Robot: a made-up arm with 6 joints. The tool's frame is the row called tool.
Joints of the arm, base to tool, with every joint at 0 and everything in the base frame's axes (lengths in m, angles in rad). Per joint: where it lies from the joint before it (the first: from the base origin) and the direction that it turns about. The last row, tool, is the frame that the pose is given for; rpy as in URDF.
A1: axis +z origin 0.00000 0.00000 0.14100
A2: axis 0.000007 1 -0.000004 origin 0.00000 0.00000 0.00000
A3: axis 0.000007 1 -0.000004 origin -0.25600 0.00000 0.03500
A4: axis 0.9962 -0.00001 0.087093 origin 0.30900 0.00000 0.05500
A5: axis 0.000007 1 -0.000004 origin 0.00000 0.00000 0.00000
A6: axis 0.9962 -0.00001 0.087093 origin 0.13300 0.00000 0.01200
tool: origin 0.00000 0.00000 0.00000 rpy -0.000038 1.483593 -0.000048
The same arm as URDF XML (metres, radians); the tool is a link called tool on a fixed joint. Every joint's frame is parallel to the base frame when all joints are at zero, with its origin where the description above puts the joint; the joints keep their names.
<robot name="arm">
<joint name="tool_fixed" type="fixed"><parent link="link6"/><child link="tool"/><origin xyz="0 0 0" rpy="0 1.4836 0"/></joint>
<joint name="A6" type="continuous"><parent link="link5"/><child link="link6"/><origin xyz="0.133 0 0.012"/><axis xyz="0.9962 0 0.0871"/></joint>
<joint name="A5" type="continuous"><parent link="link4"/><child link="link5"/><origin xyz="0 0 0"/><axis xyz="0 1 0"/></joint>
<joint name="A4" type="continuous"><parent link="link3"/><child link="link4"/><origin xyz="0.309 0 0.055"/><axis xyz="0.9962 0 0.0871"/></joint>
<joint name="A3" type="continuous"><parent link="link2"/><child link="link3"/><origin xyz="-0.256 0 0.035"/><axis xyz="0 1 0"/></joint>
<joint name="A2" type="continuous"><parent link="link1"/><child link="link2"/><origin xyz="0 0 0"/><axis xyz="0 1 0"/></joint>
<joint name="A1" type="continuous"><parent link="base_link"/><child link="link1"/><origin xyz="0 0 0.141"/><axis xyz="0 0 1"/></joint>
<link name="base_link"/>
<link name="link1"/>
<link name="link2"/>
<link name="link3"/>
<link name="link4"/>
<link name="link5"/>
<link name="link6"/>
<link name="tool"/>
</robot>

